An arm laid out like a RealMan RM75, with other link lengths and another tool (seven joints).
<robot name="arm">
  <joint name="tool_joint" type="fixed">
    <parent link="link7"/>
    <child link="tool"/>
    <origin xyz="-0.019 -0.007 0.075" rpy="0 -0.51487 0.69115"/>
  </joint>
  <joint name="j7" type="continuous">
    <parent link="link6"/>
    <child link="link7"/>
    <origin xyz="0 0 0.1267" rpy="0 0 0"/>
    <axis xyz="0 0 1"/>
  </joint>
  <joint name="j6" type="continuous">
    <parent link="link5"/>
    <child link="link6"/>
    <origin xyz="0 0 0" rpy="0 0 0"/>
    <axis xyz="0 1 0"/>
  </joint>
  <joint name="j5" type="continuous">
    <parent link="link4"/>
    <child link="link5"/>
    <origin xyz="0 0 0.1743" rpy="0 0 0"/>
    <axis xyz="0 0 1"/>
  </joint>
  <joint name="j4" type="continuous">
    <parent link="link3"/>
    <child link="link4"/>
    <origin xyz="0 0 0" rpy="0 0 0"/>
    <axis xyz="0 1 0"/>
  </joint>
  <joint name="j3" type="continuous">
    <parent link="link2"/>
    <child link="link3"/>
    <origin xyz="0 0 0.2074" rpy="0 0 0"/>
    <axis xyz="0 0 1"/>
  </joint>
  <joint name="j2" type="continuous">
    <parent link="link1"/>
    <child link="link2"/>
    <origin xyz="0 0 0" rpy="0 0 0"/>
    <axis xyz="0 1 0"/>
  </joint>
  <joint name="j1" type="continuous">
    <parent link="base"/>
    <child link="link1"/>
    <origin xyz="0 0 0.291" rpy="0 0 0"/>
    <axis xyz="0 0 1"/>
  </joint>
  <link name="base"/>
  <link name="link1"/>
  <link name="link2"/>
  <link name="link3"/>
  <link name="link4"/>
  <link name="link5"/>
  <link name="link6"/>
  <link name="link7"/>
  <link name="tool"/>
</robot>
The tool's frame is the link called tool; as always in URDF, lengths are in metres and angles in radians. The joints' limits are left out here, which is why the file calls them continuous.
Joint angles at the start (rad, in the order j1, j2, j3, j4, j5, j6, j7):
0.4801, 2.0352, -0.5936, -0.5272, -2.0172, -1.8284, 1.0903
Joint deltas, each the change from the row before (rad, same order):
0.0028, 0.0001, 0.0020, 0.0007, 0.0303, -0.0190, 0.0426
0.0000, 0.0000, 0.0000, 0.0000, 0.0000, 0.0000, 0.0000
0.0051, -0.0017, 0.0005, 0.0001, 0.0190, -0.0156, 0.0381
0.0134, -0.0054, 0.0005, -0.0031, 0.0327, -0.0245, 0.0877
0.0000, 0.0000, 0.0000, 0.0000, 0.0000, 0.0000, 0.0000
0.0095, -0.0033, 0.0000, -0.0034, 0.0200, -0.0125, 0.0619
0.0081, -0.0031, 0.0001, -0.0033, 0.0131, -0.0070, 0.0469
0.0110, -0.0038, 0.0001, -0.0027, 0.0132, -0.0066, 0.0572
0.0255, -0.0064, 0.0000, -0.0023, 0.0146, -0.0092, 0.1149
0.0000, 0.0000, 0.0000, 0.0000, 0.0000, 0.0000, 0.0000
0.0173, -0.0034, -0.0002, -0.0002, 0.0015, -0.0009, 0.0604
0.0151, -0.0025, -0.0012, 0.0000, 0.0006, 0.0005, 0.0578
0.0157, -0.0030, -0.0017, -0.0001, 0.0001, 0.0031, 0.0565
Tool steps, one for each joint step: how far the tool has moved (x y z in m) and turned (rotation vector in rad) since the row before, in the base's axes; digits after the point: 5 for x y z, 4 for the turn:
-0.00553, 0.00159, 0.00484, -0.0126, 0.0426, -0.0213
0.00000, 0.00000, 0.00000, 0.0000, 0.0000, 0.0000
-0.00420, 0.00115, 0.00362, -0.0170, 0.0291, -0.0152
-0.00731, 0.00361, 0.00695, -0.0408, 0.0483, -0.0359
0.00000, 0.00000, 0.00000, 0.0000, 0.0000, 0.0000
-0.00444, 0.00278, 0.00417, -0.0296, 0.0283, -0.0260
-0.00304, 0.00246, 0.00297, -0.0224, 0.0176, -0.0194
-0.00356, 0.00302, 0.00300, -0.0296, 0.0190, -0.0239
-0.00682, 0.00548, 0.00340, -0.0694, 0.0292, -0.0479
0.00000, 0.00000, 0.00000, 0.0000, 0.0000, 0.0000
-0.00373, 0.00331, 0.00056, -0.0396, 0.0085, -0.0242
-0.00313, 0.00286, -0.00004, -0.0390, 0.0066, -0.0253
-0.00299, 0.00326, -0.00016, -0.0369, 0.0036, -0.0254

